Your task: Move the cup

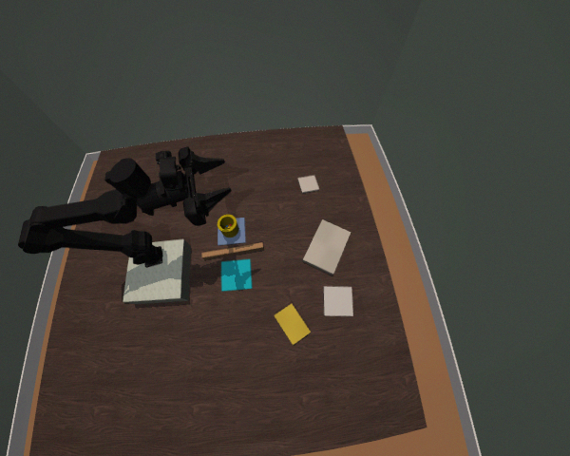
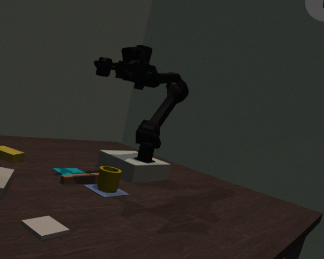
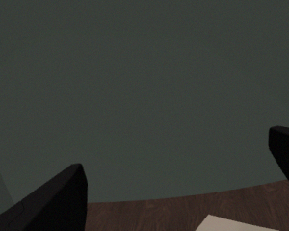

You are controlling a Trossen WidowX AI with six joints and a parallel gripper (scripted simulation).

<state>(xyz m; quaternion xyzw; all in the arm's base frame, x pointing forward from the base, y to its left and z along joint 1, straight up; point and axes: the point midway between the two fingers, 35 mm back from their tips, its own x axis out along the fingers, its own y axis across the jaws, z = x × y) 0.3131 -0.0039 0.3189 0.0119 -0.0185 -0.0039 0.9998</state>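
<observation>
The yellow cup is 7 cm behind my gripper tip, 5 cm to the left of it and 36 cm below it. Also, from my gripper tip: blue-grey pad (6 cm behind, 5 cm to the left, 40 cm below); then cyan pad (8 cm behind, 12 cm to the right, 40 cm below); then low wooden bar (7 cm behind, 4 cm to the right, 39 cm below).
</observation>
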